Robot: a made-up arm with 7 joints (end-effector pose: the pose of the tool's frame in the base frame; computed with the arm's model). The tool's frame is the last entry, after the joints.
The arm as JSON. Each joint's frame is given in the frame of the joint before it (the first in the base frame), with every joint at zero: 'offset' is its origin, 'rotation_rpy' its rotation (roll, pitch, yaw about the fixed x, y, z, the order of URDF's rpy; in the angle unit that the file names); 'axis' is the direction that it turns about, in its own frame. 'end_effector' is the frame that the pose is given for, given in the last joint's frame.
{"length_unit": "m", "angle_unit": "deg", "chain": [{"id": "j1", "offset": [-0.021, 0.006, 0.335], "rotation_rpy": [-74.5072, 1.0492, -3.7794], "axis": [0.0, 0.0, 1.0]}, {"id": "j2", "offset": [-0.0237, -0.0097, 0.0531], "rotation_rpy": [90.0, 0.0, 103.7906], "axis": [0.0, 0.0, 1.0]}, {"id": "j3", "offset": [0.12, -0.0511, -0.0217], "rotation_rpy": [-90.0, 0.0, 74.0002], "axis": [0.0, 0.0, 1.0]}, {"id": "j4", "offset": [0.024, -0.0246, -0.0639], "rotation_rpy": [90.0, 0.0, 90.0], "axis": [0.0, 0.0, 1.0]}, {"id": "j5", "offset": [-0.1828, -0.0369, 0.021], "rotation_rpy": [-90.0, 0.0, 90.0], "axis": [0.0, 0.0, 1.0]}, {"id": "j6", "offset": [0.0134, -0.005, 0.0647], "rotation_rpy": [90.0, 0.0, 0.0], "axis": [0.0, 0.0, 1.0]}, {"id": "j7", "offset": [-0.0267, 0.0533, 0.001], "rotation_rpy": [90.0, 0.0, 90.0], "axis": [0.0, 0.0, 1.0]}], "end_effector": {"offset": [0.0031, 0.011, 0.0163], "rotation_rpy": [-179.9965, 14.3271, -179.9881]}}
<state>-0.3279 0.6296 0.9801 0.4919 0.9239 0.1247 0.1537</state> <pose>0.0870 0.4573 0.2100 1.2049 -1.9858 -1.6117</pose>
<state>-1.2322 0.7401 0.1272 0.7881 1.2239 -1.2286 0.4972</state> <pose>0.3717 0.2173 0.3468 0.4173 1.1272 1.3388</pose>
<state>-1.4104 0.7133 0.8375 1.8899 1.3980 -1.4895 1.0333</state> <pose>0.3468 0.2114 0.1373 -0.4464 1.8603 0.2552</pose>
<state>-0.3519 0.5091 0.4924 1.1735 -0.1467 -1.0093 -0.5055</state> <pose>0.0999 0.3660 0.0191 -0.0268 2.8231 0.5179</pose>
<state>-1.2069 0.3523 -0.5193 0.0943 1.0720 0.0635 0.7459</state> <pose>0.3230 -0.0887 0.3785 -0.2856 1.0860 1.0409</pose>
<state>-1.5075 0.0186 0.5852 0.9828 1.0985 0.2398 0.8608</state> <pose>0.4404 0.0527 0.2604 -1.0978 2.2160 1.0484</pose>
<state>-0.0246 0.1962 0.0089 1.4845 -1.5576 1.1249 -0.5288</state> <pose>-0.1680 0.1291 -0.0803 0.7588 -0.7386 1.8902</pose>
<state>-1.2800 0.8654 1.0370 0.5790 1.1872 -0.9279 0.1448</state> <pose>0.1983 0.4076 0.4318 -0.7399 1.2556 1.5067</pose>
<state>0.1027 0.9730 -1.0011 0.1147 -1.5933 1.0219 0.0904</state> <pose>-0.0389 0.1453 -0.0272 -0.2430 -0.9932 0.3874</pose>
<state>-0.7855 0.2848 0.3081 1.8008 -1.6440 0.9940 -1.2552</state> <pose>0.1093 0.1304 -0.0920 -0.1351 1.0600 -2.8159</pose>
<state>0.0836 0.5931 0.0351 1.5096 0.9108 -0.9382 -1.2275</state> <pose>-0.1547 0.3175 -0.0339 -1.6649 -1.0810 0.2320</pose>
